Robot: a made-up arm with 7 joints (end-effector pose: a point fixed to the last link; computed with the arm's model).
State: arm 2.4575 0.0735 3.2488 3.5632 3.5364 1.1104 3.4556
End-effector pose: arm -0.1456 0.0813 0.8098 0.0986 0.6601 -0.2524 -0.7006
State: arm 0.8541 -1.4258 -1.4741 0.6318 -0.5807 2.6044 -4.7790
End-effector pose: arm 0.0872 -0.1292 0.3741 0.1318 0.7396 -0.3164 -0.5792
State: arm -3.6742 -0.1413 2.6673 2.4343 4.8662 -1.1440 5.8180
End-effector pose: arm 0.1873 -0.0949 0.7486 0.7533 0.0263 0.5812 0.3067
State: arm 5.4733 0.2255 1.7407 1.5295 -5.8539 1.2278 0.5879
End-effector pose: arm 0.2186 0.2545 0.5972 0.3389 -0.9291 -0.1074 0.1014
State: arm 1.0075 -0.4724 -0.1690 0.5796 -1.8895 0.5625 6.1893
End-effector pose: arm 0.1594 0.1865 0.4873 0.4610 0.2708 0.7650 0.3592
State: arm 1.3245 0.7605 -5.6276 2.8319 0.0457 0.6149 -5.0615
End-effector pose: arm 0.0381 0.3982 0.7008 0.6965 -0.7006 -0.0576 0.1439
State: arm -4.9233 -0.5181 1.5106 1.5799 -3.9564 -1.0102 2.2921
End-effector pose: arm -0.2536 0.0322 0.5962 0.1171 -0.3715 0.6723 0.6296
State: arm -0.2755 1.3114 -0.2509 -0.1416 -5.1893 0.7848 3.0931
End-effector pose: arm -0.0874 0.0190 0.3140 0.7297 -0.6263 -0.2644 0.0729
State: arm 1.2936 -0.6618 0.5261 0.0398 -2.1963 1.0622 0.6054
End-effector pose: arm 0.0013 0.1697 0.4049 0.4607 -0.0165 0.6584 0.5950
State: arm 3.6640 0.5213 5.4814 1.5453 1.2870 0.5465 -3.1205
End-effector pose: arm -0.4135 0.0652 0.4832 0.2765 0.7871 -0.4353 -0.3384
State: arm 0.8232 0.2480 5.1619 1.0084 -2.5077 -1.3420 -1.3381
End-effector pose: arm 0.2128 0.0001 0.4512 0.0049 0.3416 -0.9030 -0.2606
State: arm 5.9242 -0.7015 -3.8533 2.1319 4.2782 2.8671 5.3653
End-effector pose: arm -0.2066 0.2345 0.6137 0.7268 0.5679 0.2655 0.2807
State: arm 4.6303 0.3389 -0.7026 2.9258 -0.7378 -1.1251 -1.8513
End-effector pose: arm 0.0368 -0.1654 0.7687 0.6318 -0.2294 0.4190 -0.6104
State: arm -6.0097 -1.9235 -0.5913 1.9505 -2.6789 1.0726 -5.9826
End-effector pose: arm -0.3683 -0.2895 0.4944 0.5021 0.2682 -0.7924 0.2191
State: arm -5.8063 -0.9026 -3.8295 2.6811 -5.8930 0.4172 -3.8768
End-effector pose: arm -0.4312 -0.1240 0.6266 0.2494 -0.6573 -0.3594 0.6136
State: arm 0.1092 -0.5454 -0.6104 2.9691 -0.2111 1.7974 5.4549
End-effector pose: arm -0.1302 -0.1027 0.8171 0.3731 0.7071 -0.0602 0.5977
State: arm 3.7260 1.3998 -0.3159 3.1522 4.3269 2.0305 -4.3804
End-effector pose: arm -0.3749 -0.1666 0.5177 0.7971 -0.4808 -0.1553 -0.3307
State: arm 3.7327 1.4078 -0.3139 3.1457 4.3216 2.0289 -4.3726
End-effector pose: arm -0.3754 -0.1699 0.5134 0.8010 -0.4748 -0.1573 -0.3289
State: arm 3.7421 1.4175 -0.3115 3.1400 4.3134 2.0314 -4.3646
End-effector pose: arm -0.3751 -0.1742 0.5087 0.8052 -0.4690 -0.1579 -0.3267
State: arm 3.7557 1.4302 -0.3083 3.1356 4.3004 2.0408 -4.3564
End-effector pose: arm -0.3733 -0.1799 0.5032 0.8100 -0.4634 -0.1564 -0.3237
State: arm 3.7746 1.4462 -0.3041 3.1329 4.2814 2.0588 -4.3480
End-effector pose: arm -0.3698 -0.1875 0.4970 0.8153 -0.4583 -0.1519 -0.3198
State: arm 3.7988 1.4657 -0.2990 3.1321 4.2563 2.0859 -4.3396
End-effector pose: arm -0.3641 -0.1968 0.4902 0.8211 -0.4539 -0.1443 -0.3145
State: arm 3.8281 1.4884 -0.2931 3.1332 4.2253 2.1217 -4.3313
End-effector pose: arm -0.3563 -0.2075 0.4827 0.8275 -0.4504 -0.1335 -0.3077
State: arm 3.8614 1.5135 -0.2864 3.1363 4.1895 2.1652 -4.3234
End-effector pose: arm -0.3463 -0.2192 0.4749 0.8339 -0.4482 -0.1197 -0.2990
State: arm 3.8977 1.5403 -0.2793 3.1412 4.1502 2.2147 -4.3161
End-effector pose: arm -0.3344 -0.2313 0.4669 0.8401 -0.4475 -0.1037 -0.2885
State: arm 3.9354 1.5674 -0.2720 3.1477 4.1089 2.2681 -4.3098
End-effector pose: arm -0.3209 -0.2430 0.4592 0.8455 -0.4486 -0.0860 -0.2764
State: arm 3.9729 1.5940 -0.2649 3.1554 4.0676 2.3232 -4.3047
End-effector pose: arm -0.3066 -0.2538 0.4518 0.8498 -0.4516 -0.0677 -0.2631
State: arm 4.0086 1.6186 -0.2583 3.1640 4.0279 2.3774 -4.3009
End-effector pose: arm -0.2922 -0.2633 0.4452 0.8527 -0.4564 -0.0496 -0.2493
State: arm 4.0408 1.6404 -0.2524 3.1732 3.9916 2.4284 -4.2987
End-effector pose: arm -0.2785 -0.2711 0.4395 0.8539 -0.4626 -0.0328 -0.2360
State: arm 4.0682 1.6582 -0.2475 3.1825 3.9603 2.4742 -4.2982
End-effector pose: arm -0.2663 -0.2769 0.4352 0.8535 -0.4701 -0.0179 -0.2242
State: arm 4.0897 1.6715 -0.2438 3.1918 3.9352 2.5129 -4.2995
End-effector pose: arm -0.2561 -0.2809 0.4323 0.8515 -0.4783 -0.0055 -0.2147
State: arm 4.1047 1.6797 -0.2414 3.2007 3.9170 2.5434 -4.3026
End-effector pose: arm -0.2485 -0.2832 0.4310 0.8484 -0.4866 0.0040 -0.2083
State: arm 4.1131 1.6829 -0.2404 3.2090 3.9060 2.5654 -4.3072
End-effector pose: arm -0.2436 -0.2839 0.4313 0.8444 -0.4949 0.0108 -0.2050
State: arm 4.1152 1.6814 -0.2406 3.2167 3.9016 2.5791 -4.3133
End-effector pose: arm -0.2412 -0.2833 0.4331 0.8397 -0.5027 0.0150 -0.2050
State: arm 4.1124 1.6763 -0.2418 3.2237 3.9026 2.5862 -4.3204
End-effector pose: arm -0.2408 -0.2816 0.4361 0.8346 -0.5100 0.0170 -0.2074
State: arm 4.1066 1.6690 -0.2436 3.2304 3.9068 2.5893 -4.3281
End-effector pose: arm -0.2416 -0.2792 0.4398 0.8293 -0.5170 0.0179 -0.2112
